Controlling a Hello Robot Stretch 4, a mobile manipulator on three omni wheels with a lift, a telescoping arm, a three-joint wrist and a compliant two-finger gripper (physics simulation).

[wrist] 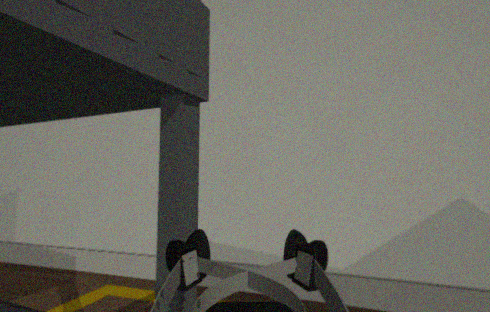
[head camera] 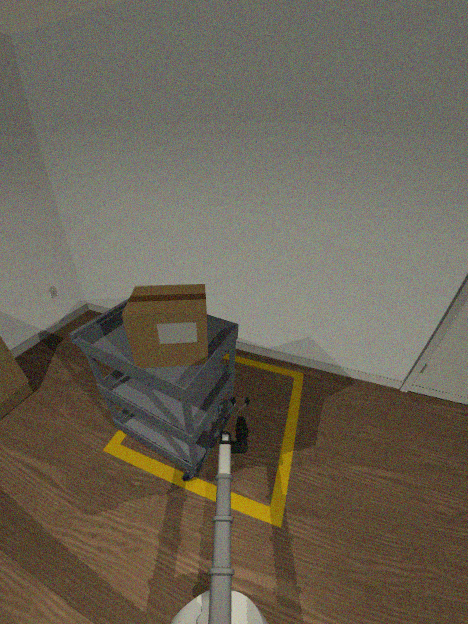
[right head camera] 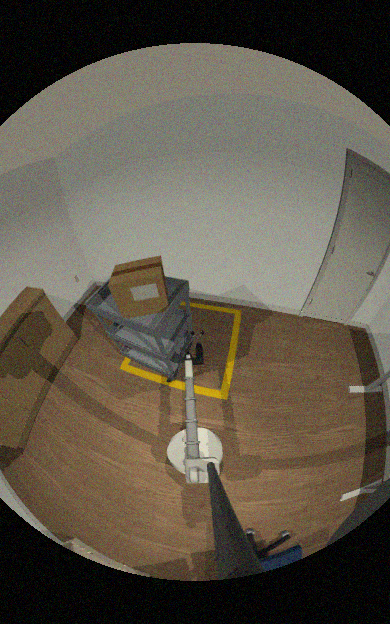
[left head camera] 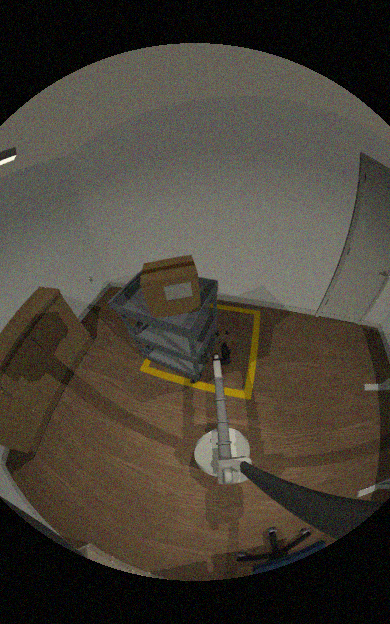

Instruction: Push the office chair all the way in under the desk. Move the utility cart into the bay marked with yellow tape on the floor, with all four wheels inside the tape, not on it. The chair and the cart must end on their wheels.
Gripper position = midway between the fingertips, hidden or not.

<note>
In view: the gripper (wrist: pixel 246 248), a cardboard box (head camera: pixel 166 325) and a yellow tape bay (head camera: pixel 274 514).
The cardboard box also shows in the right head camera view (right head camera: pixel 138 287) and in the left head camera view (left head camera: pixel 170 286). The yellow tape bay shows as well in the right head camera view (right head camera: pixel 222 393) and in the left head camera view (left head camera: pixel 246 393). The wrist view misses the cardboard box: it is out of frame.
</note>
